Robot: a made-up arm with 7 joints. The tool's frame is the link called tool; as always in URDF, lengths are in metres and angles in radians. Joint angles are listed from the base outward. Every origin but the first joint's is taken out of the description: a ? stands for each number. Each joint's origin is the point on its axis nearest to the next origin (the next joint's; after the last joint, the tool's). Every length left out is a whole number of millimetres.
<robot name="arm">
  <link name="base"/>
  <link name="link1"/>
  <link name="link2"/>
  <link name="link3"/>
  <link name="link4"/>
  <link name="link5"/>
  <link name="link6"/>
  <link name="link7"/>
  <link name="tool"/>
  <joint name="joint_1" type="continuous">
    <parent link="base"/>
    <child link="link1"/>
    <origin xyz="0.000 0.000 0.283"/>
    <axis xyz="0 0 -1"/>
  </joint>
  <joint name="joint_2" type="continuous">
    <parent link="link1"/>
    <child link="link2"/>
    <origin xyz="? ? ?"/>
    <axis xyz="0 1 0"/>
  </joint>
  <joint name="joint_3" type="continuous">
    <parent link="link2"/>
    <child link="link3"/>
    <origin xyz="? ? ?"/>
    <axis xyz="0 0 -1"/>
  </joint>
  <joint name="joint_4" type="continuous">
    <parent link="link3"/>
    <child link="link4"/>
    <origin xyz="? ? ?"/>
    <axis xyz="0 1 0"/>
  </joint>
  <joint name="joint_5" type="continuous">
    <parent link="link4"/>
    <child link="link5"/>
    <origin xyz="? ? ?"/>
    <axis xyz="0 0 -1"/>
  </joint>
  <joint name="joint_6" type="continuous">
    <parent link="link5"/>
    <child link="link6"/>
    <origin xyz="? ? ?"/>
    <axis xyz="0 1 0"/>
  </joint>
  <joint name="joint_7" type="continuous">
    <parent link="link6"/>
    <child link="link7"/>
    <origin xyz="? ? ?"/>
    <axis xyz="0 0 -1"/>
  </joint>
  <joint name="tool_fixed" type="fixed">
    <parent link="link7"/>
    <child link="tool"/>
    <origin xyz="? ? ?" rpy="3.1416 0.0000 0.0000"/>
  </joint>
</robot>
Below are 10 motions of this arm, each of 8 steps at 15 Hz.
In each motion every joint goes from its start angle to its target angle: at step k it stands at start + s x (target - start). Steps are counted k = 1, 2, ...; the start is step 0. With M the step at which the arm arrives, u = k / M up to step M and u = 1 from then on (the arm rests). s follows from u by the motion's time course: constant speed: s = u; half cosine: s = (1 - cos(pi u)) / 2; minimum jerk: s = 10 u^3 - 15 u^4 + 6 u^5.
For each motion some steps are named. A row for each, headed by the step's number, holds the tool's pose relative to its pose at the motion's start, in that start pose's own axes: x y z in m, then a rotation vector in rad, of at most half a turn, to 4 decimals.
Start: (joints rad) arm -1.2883 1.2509 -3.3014 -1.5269 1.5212 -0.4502 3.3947
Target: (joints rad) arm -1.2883 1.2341 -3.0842 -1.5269 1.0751 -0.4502 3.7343
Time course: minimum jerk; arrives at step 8
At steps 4, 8:
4: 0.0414 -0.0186 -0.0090 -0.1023 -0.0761 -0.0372
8: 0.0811 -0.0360 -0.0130 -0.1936 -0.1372 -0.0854

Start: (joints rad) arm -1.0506 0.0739 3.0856 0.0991 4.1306 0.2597 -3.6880
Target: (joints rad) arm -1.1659 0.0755 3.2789 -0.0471 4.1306 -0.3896 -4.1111
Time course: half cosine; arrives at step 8
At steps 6, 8:
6: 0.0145 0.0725 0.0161 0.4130 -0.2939 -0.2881
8: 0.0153 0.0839 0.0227 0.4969 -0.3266 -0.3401

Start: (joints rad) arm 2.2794 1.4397 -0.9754 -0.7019 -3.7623 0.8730 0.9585
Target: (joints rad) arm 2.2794 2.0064 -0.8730 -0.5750 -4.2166 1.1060 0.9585
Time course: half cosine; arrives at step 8
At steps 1, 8:
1: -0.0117 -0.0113 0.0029 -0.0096 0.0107 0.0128
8: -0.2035 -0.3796 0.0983 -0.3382 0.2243 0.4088

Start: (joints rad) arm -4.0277 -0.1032 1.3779 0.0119 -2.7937 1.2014 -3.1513
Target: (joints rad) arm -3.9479 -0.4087 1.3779 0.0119 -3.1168 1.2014 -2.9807
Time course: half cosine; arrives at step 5
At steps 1, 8:
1: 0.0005 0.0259 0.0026 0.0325 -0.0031 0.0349
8: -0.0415 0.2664 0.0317 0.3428 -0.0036 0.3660

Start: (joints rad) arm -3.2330 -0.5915 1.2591 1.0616 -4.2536 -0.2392 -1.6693
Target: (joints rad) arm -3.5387 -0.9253 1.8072 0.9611 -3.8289 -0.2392 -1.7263
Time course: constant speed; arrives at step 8
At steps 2, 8:
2: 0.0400 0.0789 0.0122 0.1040 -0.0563 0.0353
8: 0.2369 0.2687 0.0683 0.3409 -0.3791 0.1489

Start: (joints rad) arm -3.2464 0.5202 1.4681 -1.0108 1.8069 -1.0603 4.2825
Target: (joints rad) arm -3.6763 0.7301 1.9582 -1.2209 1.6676 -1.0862 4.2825
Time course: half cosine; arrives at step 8
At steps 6, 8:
6: -0.2216 -0.1262 -0.0734 -0.2691 0.2988 0.2813
8: -0.2611 -0.1513 -0.0746 -0.3128 0.3466 0.3430

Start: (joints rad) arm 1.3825 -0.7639 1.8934 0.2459 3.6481 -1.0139 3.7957
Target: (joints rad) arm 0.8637 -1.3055 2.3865 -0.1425 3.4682 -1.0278 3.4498
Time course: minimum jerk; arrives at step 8
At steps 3, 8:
3: 0.0671 -0.0182 -0.0891 -0.0441 -0.0840 -0.1689
8: 0.2335 -0.1888 -0.2801 -0.1179 -0.3395 -0.4023

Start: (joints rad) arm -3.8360 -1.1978 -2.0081 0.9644 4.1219 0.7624 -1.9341
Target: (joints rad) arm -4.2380 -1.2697 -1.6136 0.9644 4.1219 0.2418 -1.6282
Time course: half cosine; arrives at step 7
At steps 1, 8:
1: 0.0024 0.0077 -0.0011 -0.0191 -0.0072 0.0371
8: 0.0700 0.1929 0.0293 -0.3731 -0.2696 0.7195

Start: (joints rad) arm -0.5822 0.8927 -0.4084 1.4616 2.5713 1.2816 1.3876
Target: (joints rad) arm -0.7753 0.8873 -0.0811 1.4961 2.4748 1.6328 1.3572
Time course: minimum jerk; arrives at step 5
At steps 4, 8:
4: 0.0099 -0.0363 0.0221 -0.3663 -0.1163 0.1624
8: 0.0115 -0.0389 0.0241 -0.3897 -0.1264 0.1712

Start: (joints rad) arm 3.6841 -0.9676 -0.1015 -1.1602 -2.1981 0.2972 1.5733
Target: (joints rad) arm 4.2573 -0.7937 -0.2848 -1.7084 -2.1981 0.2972 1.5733
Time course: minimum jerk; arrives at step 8
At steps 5, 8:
5: 0.0268 -0.2252 0.0438 -0.2777 0.1428 -0.2367
8: 0.0168 -0.2953 0.0797 -0.3625 0.2000 -0.3276

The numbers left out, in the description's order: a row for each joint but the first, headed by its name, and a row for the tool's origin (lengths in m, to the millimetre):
joint_2: 0.000 -0.012 0.000
joint_3: 0.000 0.000 0.423
joint_4: 0.000 -0.011 0.000
joint_5: 0.000 0.000 0.301
joint_6: 0.000 0.000 0.000
joint_7: 0.000 0.000 0.146
tool: 0.000 0.000 0.000

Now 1 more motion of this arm.
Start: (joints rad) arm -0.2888 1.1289 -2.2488 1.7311 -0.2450 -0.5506 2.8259
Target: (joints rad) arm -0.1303 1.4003 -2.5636 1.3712 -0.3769 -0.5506 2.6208
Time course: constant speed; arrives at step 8
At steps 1, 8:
1: 0.0295 0.0231 0.0032 0.0514 -0.0562 -0.0754
8: 0.2543 0.1656 0.1142 0.4863 -0.3895 -0.6097

